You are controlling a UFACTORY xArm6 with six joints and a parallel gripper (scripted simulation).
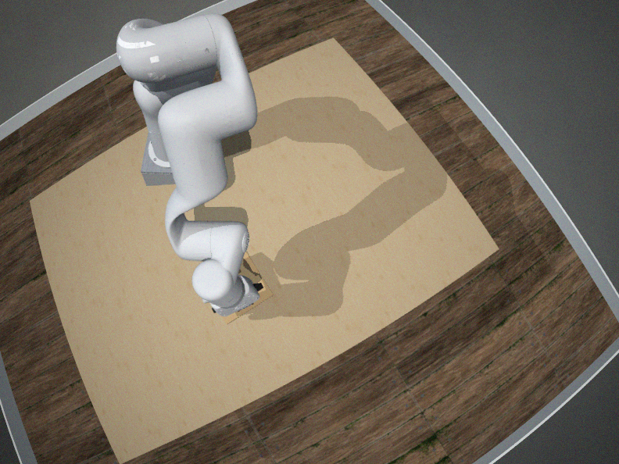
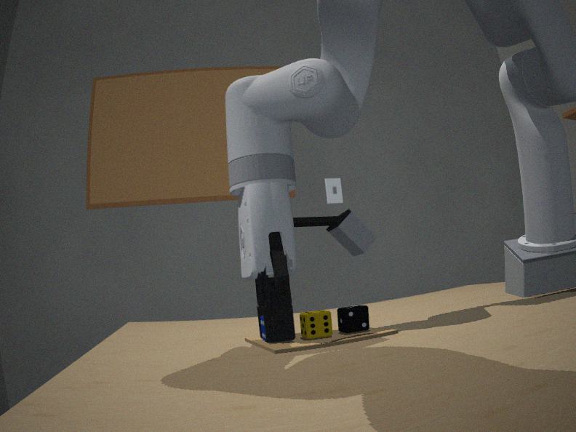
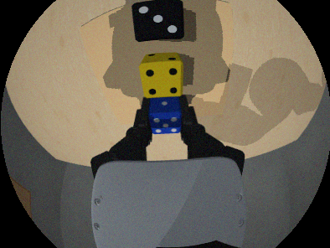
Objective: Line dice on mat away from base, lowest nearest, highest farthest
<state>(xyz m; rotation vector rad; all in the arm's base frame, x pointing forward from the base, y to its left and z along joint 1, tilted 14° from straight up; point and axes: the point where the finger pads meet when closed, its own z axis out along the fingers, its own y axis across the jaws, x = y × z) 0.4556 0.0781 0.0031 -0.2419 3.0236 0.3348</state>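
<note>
Now: the blue die 10 mm below my hand. From my hand the other things lie so: thin tan mat 50 mm behind, 10 mm to the right, 20 mm below; then yellow die 50 mm behind, 10 mm to the right, 10 mm below; then black die 90 mm behind, 20 mm to the right, 10 mm below.
</note>
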